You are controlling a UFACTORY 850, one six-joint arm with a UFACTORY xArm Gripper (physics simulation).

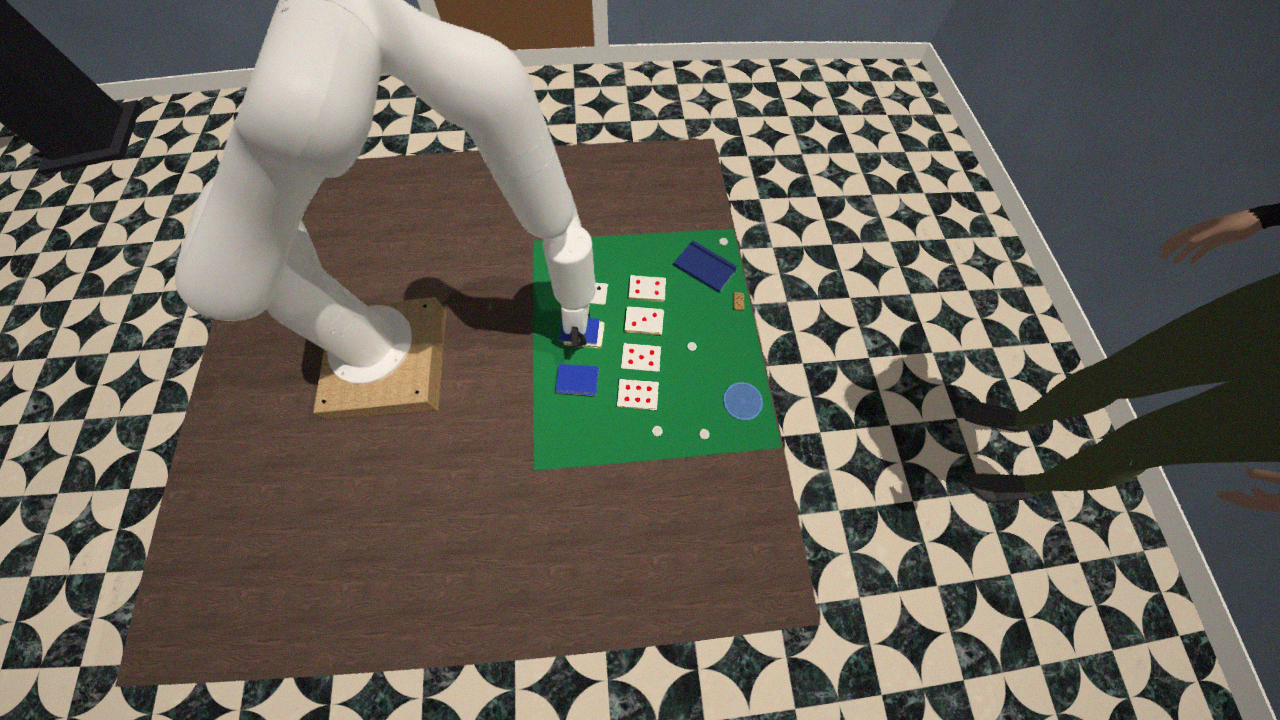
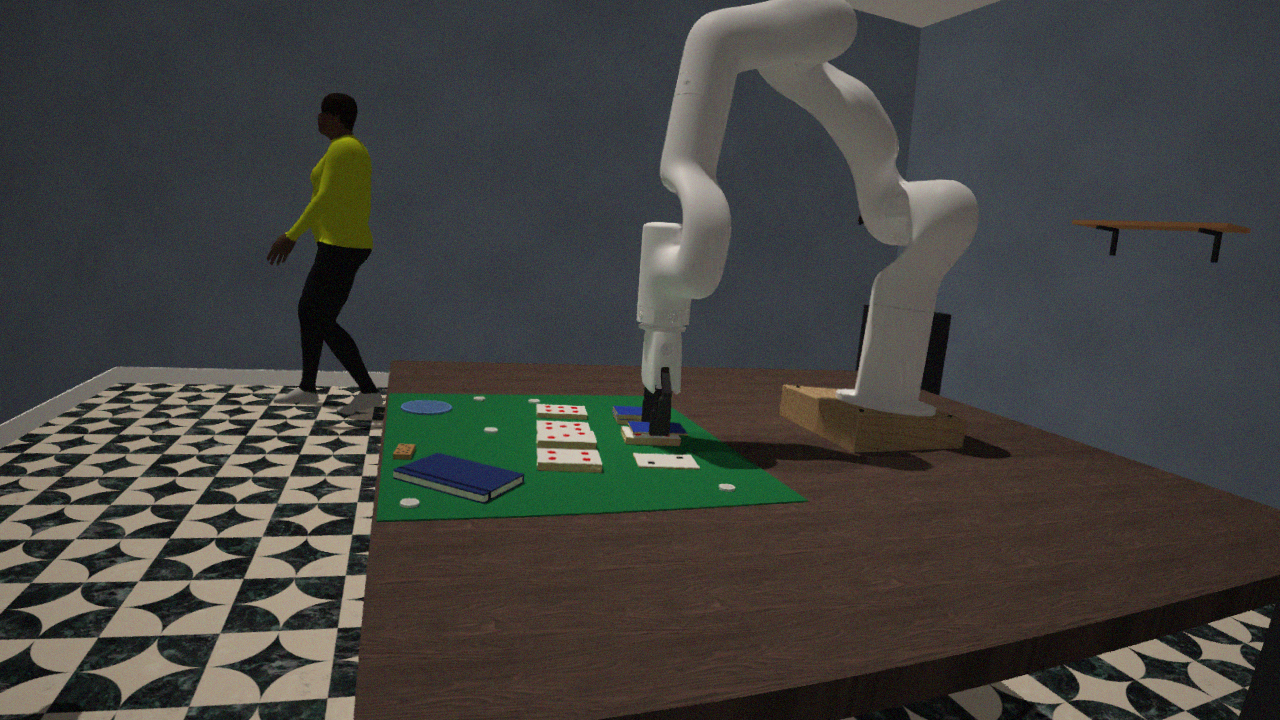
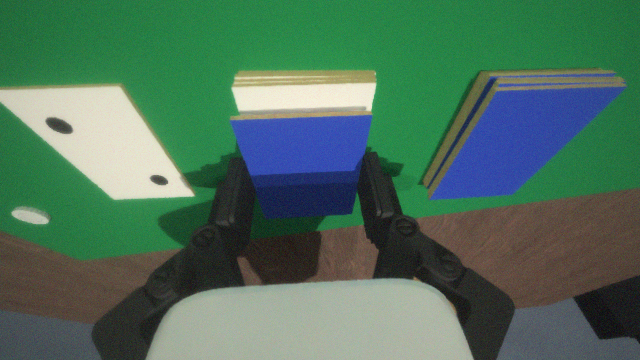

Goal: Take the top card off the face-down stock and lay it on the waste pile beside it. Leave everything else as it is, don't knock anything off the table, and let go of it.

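Note:
A blue-backed card (image 1: 591,327) (image 2: 637,427) (image 3: 300,142) is between the two black fingers of my gripper (image 1: 575,339) (image 2: 659,431) (image 3: 305,171), which is shut on its long sides. The card is face down over the waste pile (image 2: 634,438) (image 3: 305,96), very low, touching it or nearly so; a thin dark line shows along its far edge. It sits a little toward the robot, so a white strip of the pile shows beyond it. The blue face-down stock (image 1: 577,379) (image 2: 624,412) (image 3: 525,142) lies beside the pile, slightly uneven, apart from the fingers.
A white card with black pips (image 1: 600,292) (image 2: 665,461) (image 3: 102,145) lies on the pile's other side. Several red-pip piles form a row, one (image 1: 640,357) beyond the waste pile. A navy book (image 1: 704,265) (image 2: 458,475), blue disc (image 1: 742,401) (image 2: 426,407) and small brown block (image 1: 738,300) (image 2: 404,451) lie farther out.

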